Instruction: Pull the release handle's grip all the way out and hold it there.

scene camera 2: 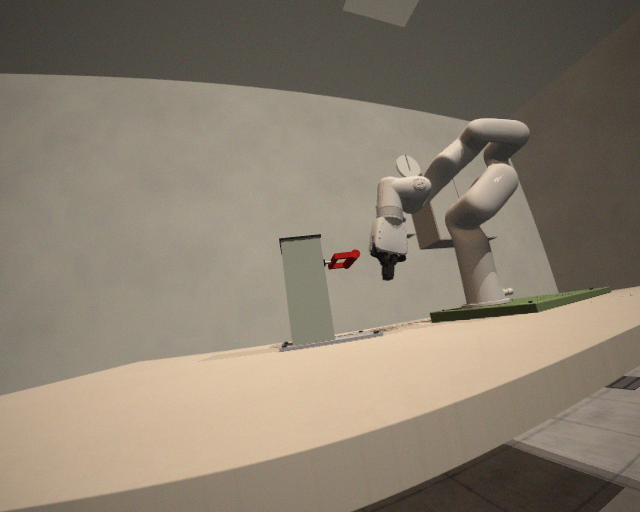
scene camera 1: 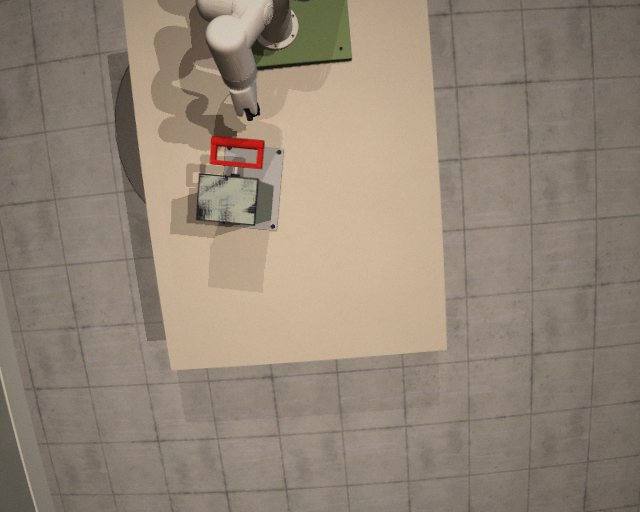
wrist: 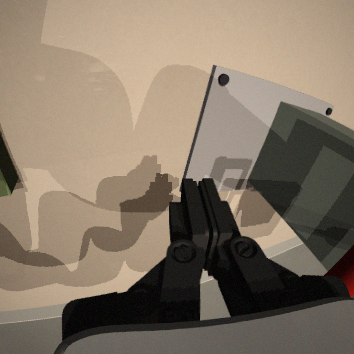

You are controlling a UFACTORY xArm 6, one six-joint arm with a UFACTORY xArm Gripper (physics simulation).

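The release handle is a red rectangular frame with a thick grip bar (scene camera 1: 237,142) (scene camera 2: 355,254); a small red part (wrist: 347,277) of it shows at the right edge of the wrist view. A short metal rod (scene camera 1: 235,170) (scene camera 2: 327,262) joins it to the upper side of a tall grey-green box (scene camera 1: 226,200) (scene camera 2: 307,290) (wrist: 310,185). My gripper (scene camera 1: 250,114) (scene camera 2: 388,277) (wrist: 193,198) is shut and empty. It points down on the robot's side of the handle, apart from it, with its fingertips lower than the grip bar.
The box stands on a grey metal plate (scene camera 1: 273,170) (scene camera 2: 358,336) (wrist: 215,120) with dark bolts, on the beige table (scene camera 1: 346,240) (scene camera 2: 240,421). The arm's green base (scene camera 1: 325,32) (scene camera 2: 539,305) (wrist: 5,182) lies behind the gripper. The table's left edge runs near the box in scene camera 1.
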